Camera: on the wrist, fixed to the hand. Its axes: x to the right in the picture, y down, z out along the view.
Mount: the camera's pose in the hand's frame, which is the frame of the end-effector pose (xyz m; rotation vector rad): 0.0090 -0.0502 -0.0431 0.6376 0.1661 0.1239
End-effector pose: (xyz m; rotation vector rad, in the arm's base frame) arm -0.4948 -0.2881 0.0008 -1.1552 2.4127 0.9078
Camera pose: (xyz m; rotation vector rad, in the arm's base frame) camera -0.4616 -0.3456 0.0079 -0.8630 2.6265 0.0351
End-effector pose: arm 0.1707 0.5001 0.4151 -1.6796 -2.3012 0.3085
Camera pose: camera 0.1380 0.4939 0.4730 -1.4426 -1.7223 0.7969
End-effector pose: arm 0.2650 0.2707 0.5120 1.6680 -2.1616 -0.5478
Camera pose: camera 0.3261 0.2467 0.5242 1.7632 -2.4358 0.3487
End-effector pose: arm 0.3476 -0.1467 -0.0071 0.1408 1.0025 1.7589
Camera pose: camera 0.3574 -0.1586 -0.0721 0.4711 1.6838 1.5190
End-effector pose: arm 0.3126 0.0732 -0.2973 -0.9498 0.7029 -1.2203
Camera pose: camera 0.2547 0.0517 -0.2718 -0.2762 0.4437 -1.3064
